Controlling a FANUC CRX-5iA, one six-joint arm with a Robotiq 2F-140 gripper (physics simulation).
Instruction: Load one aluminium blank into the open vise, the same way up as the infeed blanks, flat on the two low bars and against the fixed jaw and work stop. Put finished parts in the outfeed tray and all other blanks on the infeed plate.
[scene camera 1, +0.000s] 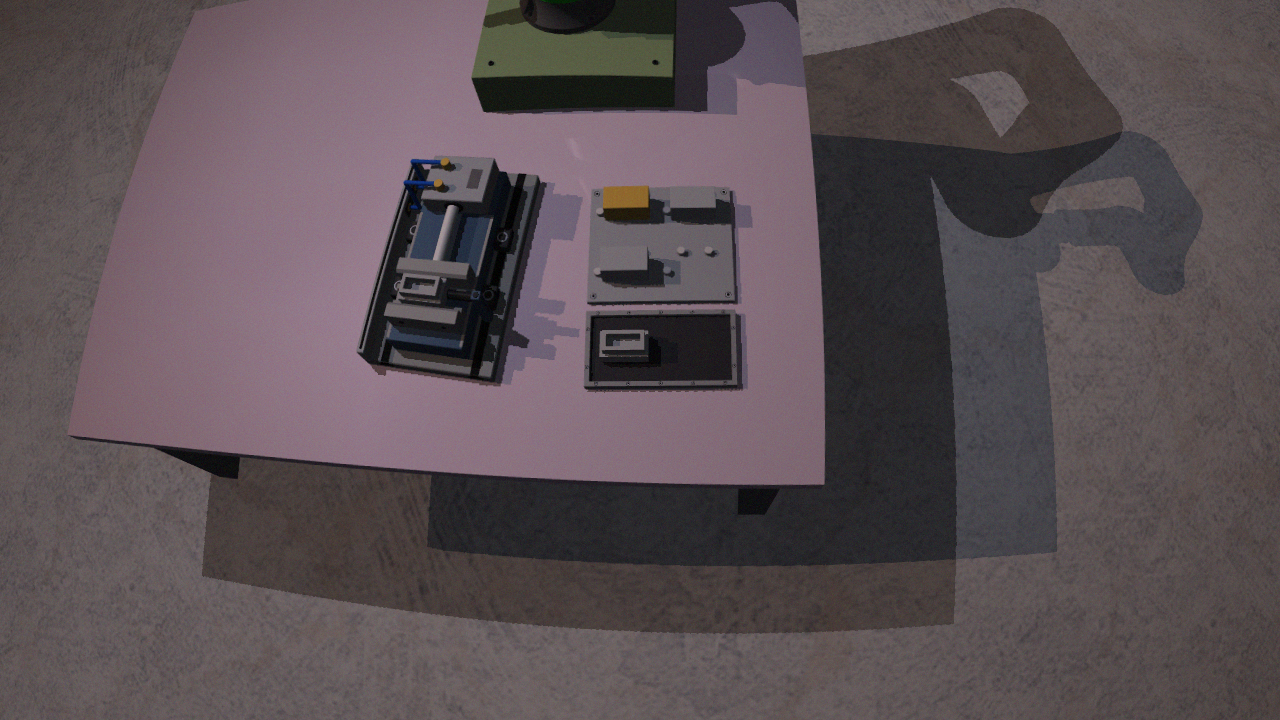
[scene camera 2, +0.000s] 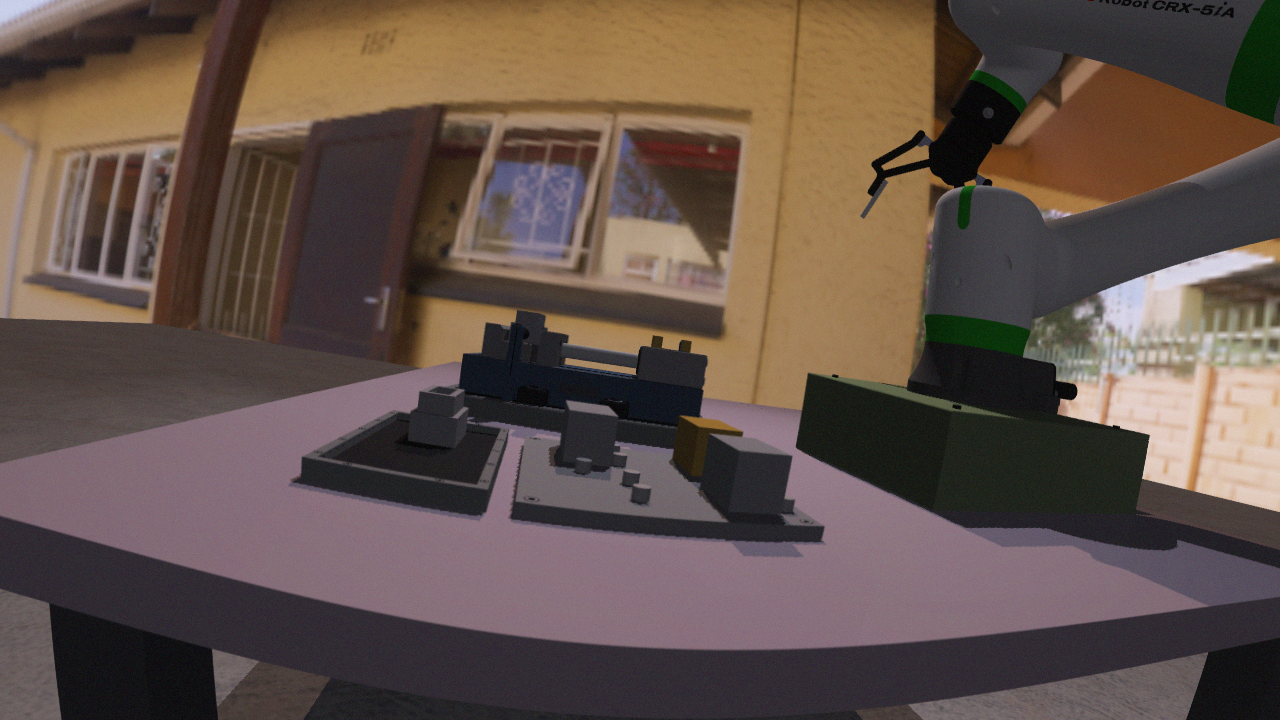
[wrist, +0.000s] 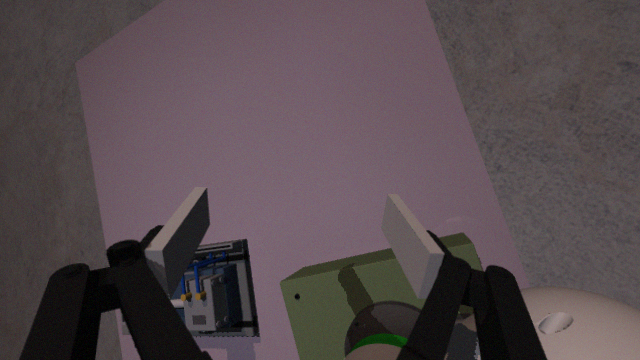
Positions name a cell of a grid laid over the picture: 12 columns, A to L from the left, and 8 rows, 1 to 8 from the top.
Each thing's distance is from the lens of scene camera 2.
gripper (scene camera 2: I3): 91 cm
brass blank (scene camera 2: G5): 42 cm
outfeed tray (scene camera 2: D6): 34 cm
The marked spots on the outfeed tray and the brass blank are 22 cm apart.
